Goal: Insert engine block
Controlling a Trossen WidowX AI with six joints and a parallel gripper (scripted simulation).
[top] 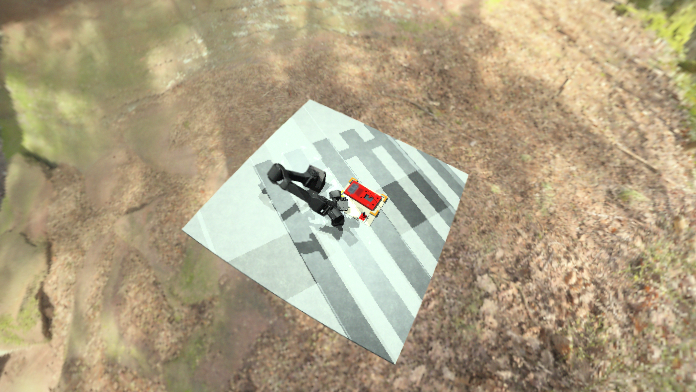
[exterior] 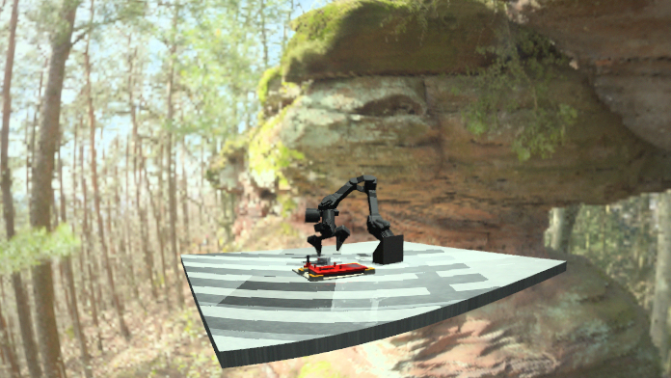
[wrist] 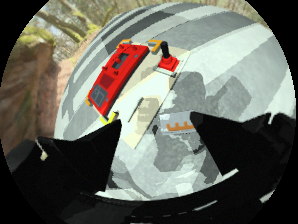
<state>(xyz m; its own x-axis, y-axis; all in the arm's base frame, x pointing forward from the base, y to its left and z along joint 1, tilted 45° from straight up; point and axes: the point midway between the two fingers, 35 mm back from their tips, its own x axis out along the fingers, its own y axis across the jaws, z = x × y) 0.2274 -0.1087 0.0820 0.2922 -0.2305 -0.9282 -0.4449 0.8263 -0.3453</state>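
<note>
The grey engine block is 3 cm to the right of my gripper tip and 4 cm below it.
</note>
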